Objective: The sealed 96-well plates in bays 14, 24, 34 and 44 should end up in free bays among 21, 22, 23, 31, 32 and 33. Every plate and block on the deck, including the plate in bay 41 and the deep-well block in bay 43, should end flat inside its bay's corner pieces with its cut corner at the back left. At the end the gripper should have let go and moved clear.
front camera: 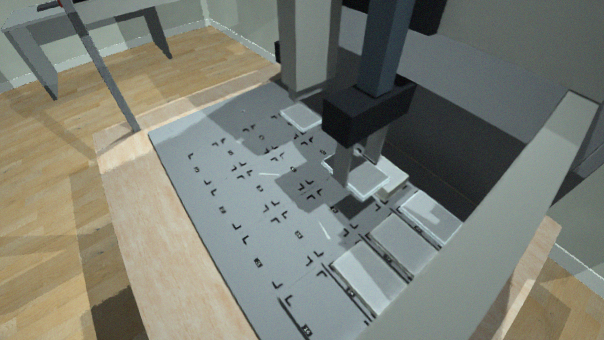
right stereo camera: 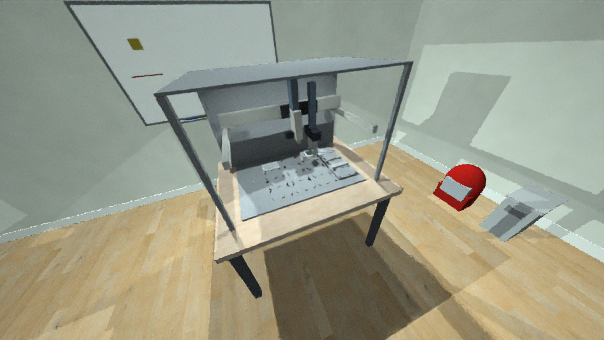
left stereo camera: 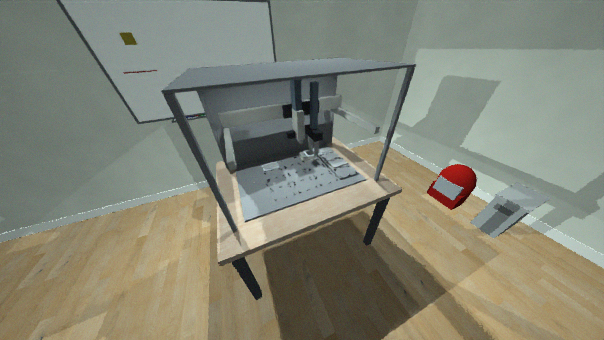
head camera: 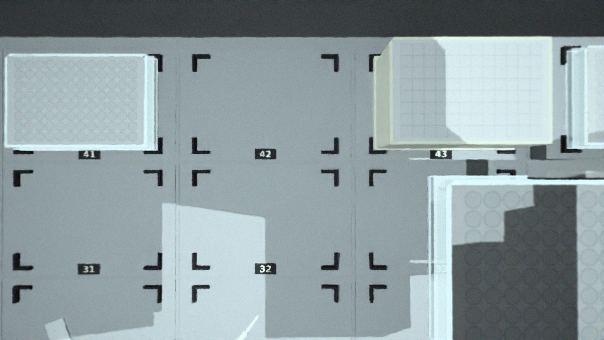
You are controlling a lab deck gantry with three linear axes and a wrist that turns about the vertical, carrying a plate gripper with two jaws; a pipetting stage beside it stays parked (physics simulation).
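Seen in the pictures: gripper, between the fingertips: (front camera: 355,170) (right stereo camera: 312,152) (left stereo camera: 313,152) (head camera: 564,261); robot's base, origin of its link: (front camera: 189,156) (right stereo camera: 273,200) (left stereo camera: 275,200).
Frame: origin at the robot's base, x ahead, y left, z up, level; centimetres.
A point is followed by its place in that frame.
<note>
My gripper (front camera: 357,173) @[z 11.0, x 39.2, y 25.7 cm] is shut on a sealed plate (front camera: 371,181) @[z 11.6, x 43.7, y 25.8 cm] (head camera: 480,215) @[z 11.7, x 34.6, y 28.1 cm] (left stereo camera: 307,154) @[z 11.6, x 33.3, y 23.7 cm], held level above the deck over the bay 33 area, its cut corner at the back left. One jaw shows in the head view at the plate's back edge. Sealed plates lie in bay 44 (front camera: 435,220) @[z 2.9, x 57.0, y 35.8 cm] (head camera: 596,95) @[z 2.9, x 50.3, y 36.4 cm], bay 34 (front camera: 404,243) @[z 2.9, x 55.8, y 25.6 cm] and bay 24 (front camera: 370,277) @[z 2.9, x 56.1, y 14.8 cm]. Bay 14 holds no plate. A plate (front camera: 301,116) @[z 1.4, x 7.0, y 36.1 cm] (head camera: 75,100) @[z 1.4, x 6.4, y 36.4 cm] (left stereo camera: 270,166) @[z 1.4, x 6.0, y 35.2 cm] lies in bay 41. The cream deep-well block (front camera: 400,172) @[z 4.2, x 43.3, y 39.6 cm] (head camera: 475,95) @[z 4.2, x 39.5, y 36.0 cm] stands in bay 43. The held plate hides much of bay 33 in the head view.
Thin white sticks lie in bay 22 (front camera: 269,174) @[z 0.5, x 20.7, y 14.7 cm] and bay 23 (front camera: 325,230) @[z 0.6, x 42.5, y 15.4 cm]. The parked pipetting stage (front camera: 310,50) (left stereo camera: 299,125) stands left of the gripper. A pale beam (front camera: 480,230) @[z 40.0, x 61.3, y 6.1 cm] crosses the right side of the front view.
</note>
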